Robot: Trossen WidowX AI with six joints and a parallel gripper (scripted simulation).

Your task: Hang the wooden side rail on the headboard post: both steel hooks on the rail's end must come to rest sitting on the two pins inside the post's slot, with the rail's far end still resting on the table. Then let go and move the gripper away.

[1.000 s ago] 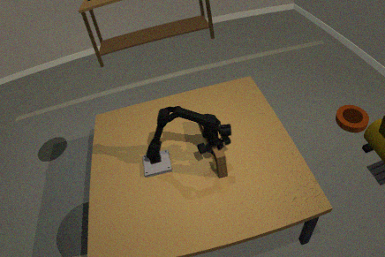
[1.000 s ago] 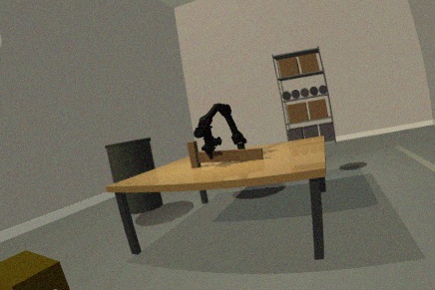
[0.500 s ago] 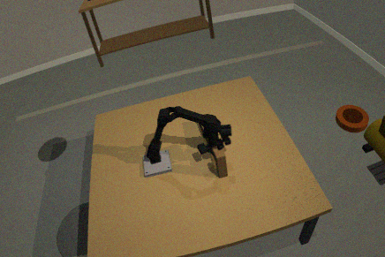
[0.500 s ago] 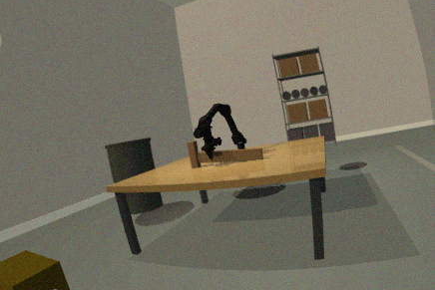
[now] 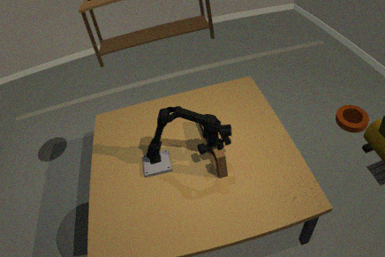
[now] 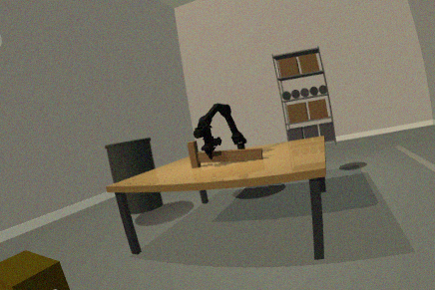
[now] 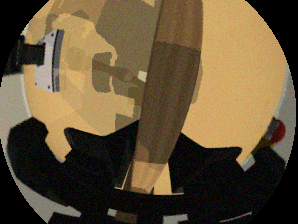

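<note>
My gripper tip is now 120 mm to the left of the wooden headboard post and 40 mm below it.
</note>
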